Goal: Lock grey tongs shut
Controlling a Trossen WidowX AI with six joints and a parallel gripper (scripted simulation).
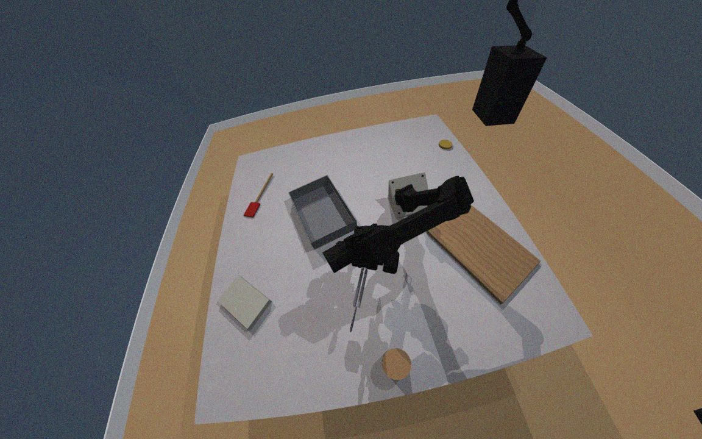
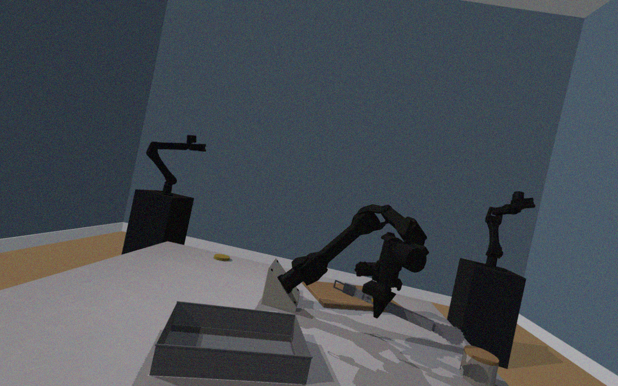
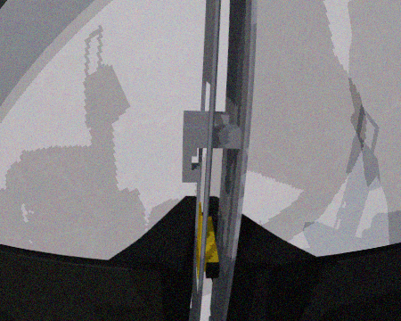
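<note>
Right now my gripper tip is 4 cm below the yellow tab and 1 cm to the left of it. From my gripper tip the other things lie so: cork-lidded jar (28 cm to the left, 7 cm below, 5 cm behind); then roasting tin (31 cm to the right, 17 cm ahead, 7 cm below); then wooden board (45 cm behind, 9 cm below, 5 cm to the right).
</note>
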